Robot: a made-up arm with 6 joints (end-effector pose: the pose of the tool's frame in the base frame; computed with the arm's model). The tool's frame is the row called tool. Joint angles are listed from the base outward.
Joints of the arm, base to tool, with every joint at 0 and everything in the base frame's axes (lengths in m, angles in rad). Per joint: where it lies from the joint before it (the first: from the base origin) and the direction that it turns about. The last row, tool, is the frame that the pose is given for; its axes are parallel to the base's.
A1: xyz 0.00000 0.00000 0.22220 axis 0 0 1
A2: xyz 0.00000 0.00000 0.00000 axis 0 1 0
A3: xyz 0.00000 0.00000 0.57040 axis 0 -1 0
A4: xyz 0.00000 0.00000 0.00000 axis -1 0 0
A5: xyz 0.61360 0.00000 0.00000 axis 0 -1 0
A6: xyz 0.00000 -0.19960 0.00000 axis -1 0 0
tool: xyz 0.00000 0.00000 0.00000
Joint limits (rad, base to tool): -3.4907..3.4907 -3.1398..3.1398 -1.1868..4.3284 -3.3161..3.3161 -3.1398..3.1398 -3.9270..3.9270
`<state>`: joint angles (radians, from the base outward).
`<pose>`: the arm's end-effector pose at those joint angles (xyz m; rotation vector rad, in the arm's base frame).
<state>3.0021 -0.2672 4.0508 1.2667 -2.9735 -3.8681</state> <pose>0.2168 0.0299 0.1327 1.0452 -1.0934 1.7103</pose>
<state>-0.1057 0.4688 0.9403 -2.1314 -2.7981 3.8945</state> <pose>0.8874 0.0126 0.8592 0.6118 2.8262 -0.2881</pose>
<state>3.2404 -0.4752 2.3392 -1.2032 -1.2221 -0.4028</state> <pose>0.7713 0.1485 1.1030 -1.0934 0.2296 -1.3252</pose>
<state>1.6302 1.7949 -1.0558 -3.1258 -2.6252 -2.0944</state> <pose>-0.1973 -0.0444 -0.0775 -0.9616 -0.6895 1.5845</pose>
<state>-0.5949 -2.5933 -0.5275 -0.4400 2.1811 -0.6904</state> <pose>-0.5269 0.1385 0.3157 0.4941 1.8786 -1.0381</pose>
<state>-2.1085 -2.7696 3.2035 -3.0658 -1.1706 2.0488</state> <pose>-0.0198 -0.4218 -0.5108 -0.1783 -1.2968 -1.3218</pose>
